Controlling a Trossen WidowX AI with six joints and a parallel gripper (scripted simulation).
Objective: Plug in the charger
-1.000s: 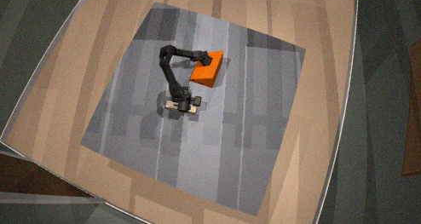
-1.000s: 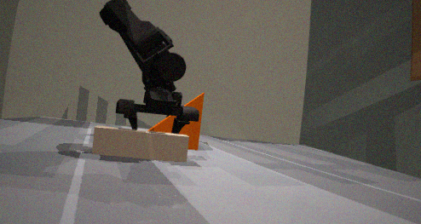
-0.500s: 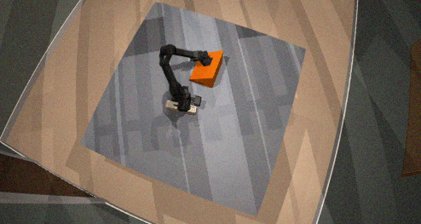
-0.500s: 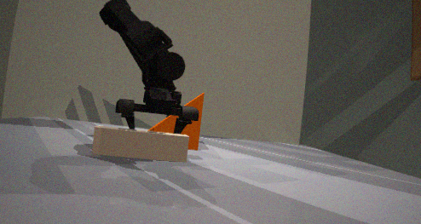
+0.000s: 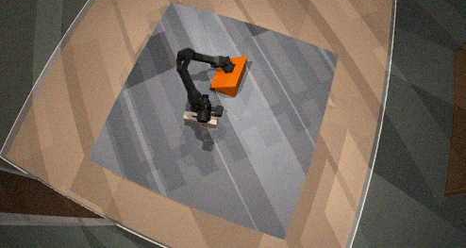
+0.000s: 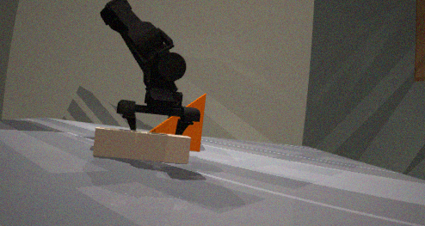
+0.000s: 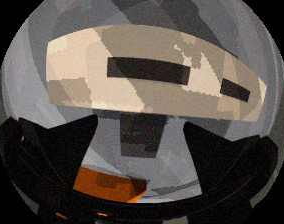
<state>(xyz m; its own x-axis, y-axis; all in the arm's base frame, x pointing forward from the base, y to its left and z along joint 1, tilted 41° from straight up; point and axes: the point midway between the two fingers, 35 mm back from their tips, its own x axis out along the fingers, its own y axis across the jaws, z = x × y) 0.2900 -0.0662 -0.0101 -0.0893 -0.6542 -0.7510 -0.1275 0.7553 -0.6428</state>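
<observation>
Now: gripper tip 2 cm short of the two-prong charger and 1 cm below it.
</observation>
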